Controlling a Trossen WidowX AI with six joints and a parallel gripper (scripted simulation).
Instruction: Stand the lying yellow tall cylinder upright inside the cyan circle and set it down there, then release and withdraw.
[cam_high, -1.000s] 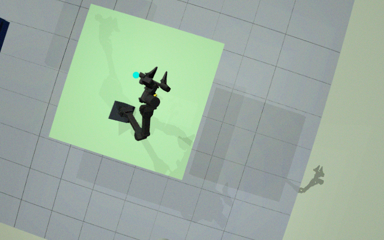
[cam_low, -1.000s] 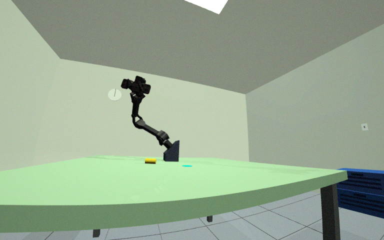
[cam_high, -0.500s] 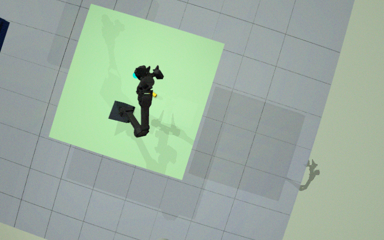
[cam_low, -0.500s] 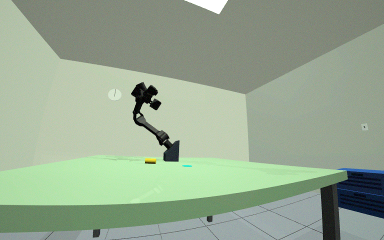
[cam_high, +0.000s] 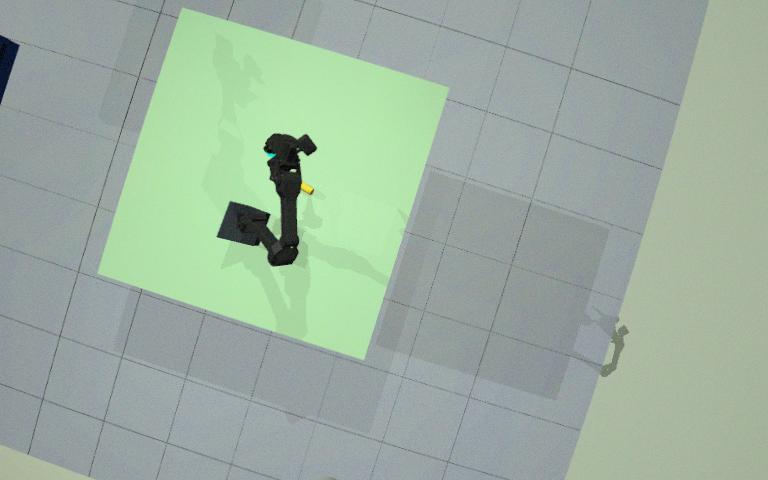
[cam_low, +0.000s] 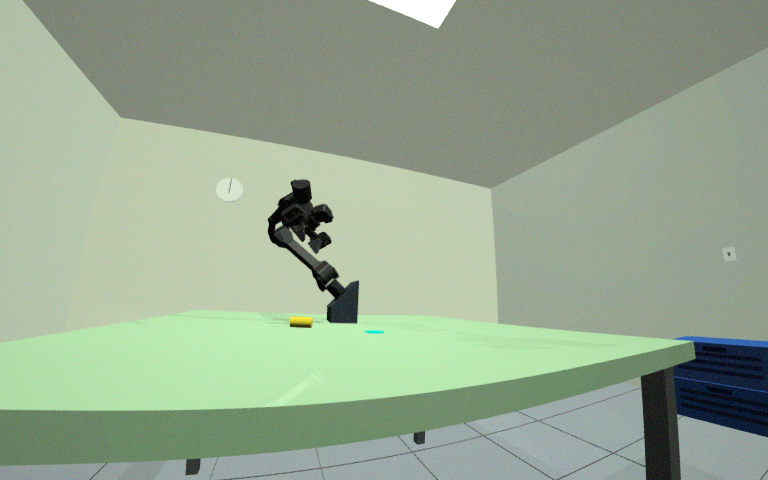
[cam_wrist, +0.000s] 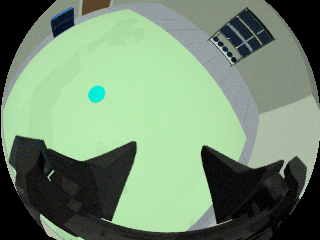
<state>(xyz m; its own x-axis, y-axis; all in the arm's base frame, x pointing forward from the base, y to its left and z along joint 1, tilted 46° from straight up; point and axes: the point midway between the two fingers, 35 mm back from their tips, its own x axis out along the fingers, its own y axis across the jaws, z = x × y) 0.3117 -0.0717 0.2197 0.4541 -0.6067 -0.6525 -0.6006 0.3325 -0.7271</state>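
My gripper tip is now 22 cm above the yellow tall cylinder, 12 cm past it and 1 cm to the right of it. The rest, counted from my gripper tip: cyan circle: 24 cm below, 20 cm to the left, 3 cm ahead.
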